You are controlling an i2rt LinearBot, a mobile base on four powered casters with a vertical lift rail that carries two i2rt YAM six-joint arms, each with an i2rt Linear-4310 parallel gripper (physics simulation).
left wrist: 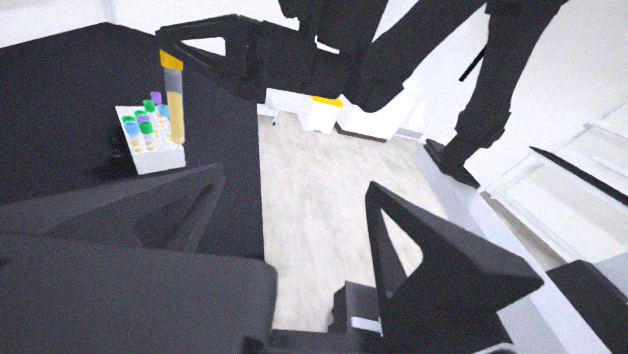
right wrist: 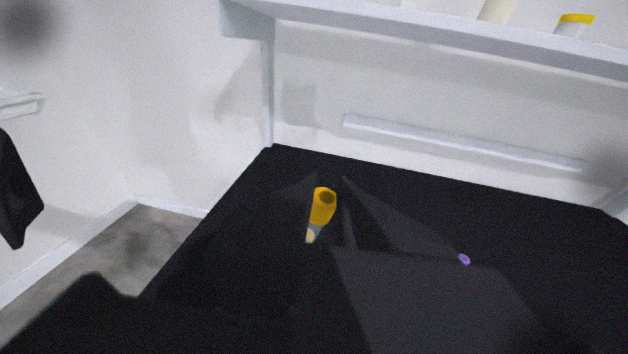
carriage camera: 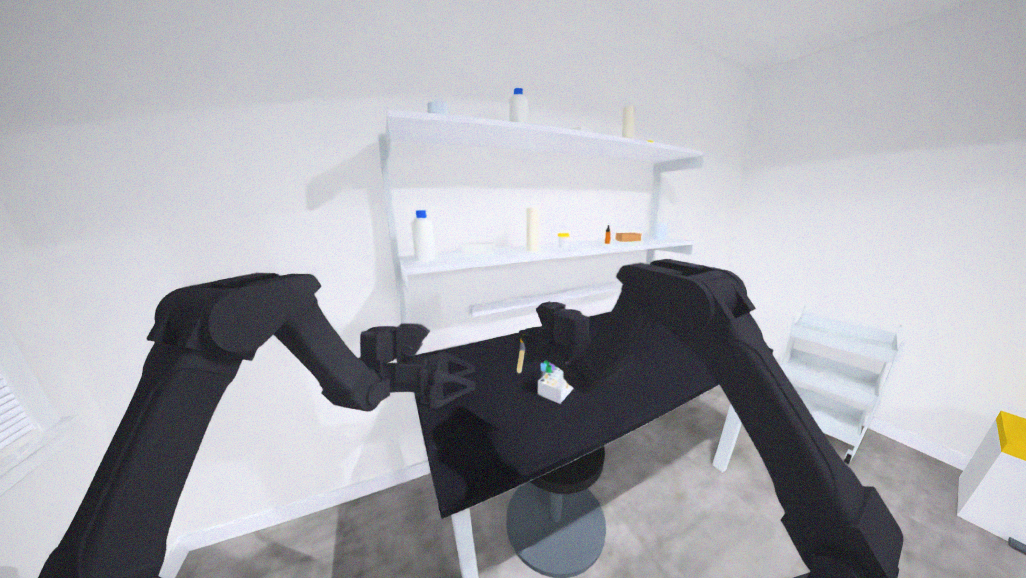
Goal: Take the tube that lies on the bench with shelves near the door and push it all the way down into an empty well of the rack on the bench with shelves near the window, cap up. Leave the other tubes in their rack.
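Places are measured from the left arm's base along level axes (x ahead, y left, z up), in metres.
Pixels of known places: left gripper, fingertip midpoint: (left wrist: 297, 180) (carriage camera: 474, 376); right gripper, fingertip midpoint: (left wrist: 158, 37) (right wrist: 327, 181) (carriage camera: 522, 331); right arm's base, origin of the base link: (left wrist: 447, 161).
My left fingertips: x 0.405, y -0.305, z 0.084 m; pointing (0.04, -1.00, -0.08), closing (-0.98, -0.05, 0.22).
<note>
Ahead of a thing's pixels: the offset from my left fingertips to its top centre. "*": to the spot under its first point. Level surfaces: height alone.
My right gripper (carriage camera: 523, 336) (left wrist: 158, 37) (right wrist: 327, 181) is shut on the tube with the orange cap @(dx +0.156, dy -0.116, dz +0.011 m) (carriage camera: 520, 361) (left wrist: 175, 117) (right wrist: 322, 207), near its cap. The tube hangs nearly upright, cap up, with yellowish content. In the carriage camera it is left of the white rack @(dx +0.356, dy -0.292, dz -0.243 m) (carriage camera: 552, 391) (left wrist: 161, 163); in the left wrist view its lower end overlaps the rack's right side. The rack holds several tubes with green, blue and purple caps and also shows wells without caps. My left gripper (carriage camera: 470, 376) (left wrist: 297, 180) is open and empty, left of the tube in the carriage camera.
The rack stands on the black bench top @(dz -0.301 m) (carriage camera: 495, 437) (left wrist: 60, 75) (right wrist: 400, 185). Shelves with bottles @(* dx +0.499, dy +0.179, dz +0.231 m) (carriage camera: 424, 240) rise behind it. A stool (carriage camera: 556, 527) stands at its front. A cart (carriage camera: 836, 380) and a yellow-topped white bin (carriage camera: 994, 481) are at the right.
</note>
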